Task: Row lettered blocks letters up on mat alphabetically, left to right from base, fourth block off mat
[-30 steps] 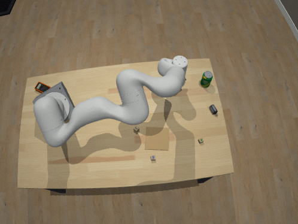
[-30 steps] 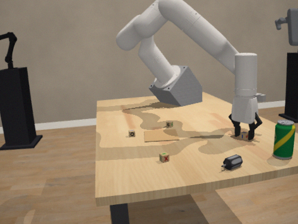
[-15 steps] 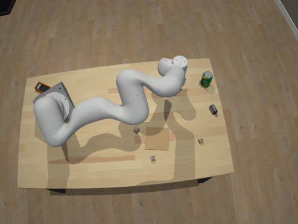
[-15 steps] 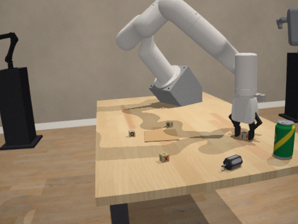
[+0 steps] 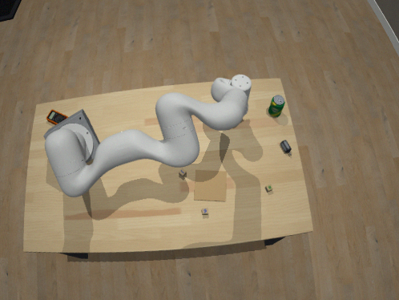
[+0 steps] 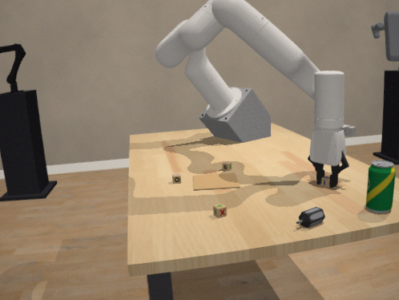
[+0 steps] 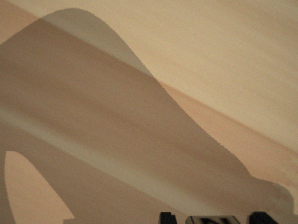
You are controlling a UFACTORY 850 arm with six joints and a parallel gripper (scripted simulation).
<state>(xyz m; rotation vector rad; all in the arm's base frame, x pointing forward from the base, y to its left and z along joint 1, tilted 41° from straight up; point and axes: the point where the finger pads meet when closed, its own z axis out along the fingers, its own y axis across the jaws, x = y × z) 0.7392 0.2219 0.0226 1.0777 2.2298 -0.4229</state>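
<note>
Now: hand 13 cm past the tan mat, 32 cm to the left of it and 2 cm above it. Also, from my hand: green can: 21 cm ahead, 5 cm to the left, 4 cm above; then orange meter: 93 cm behind, 6 cm to the left.
</note>
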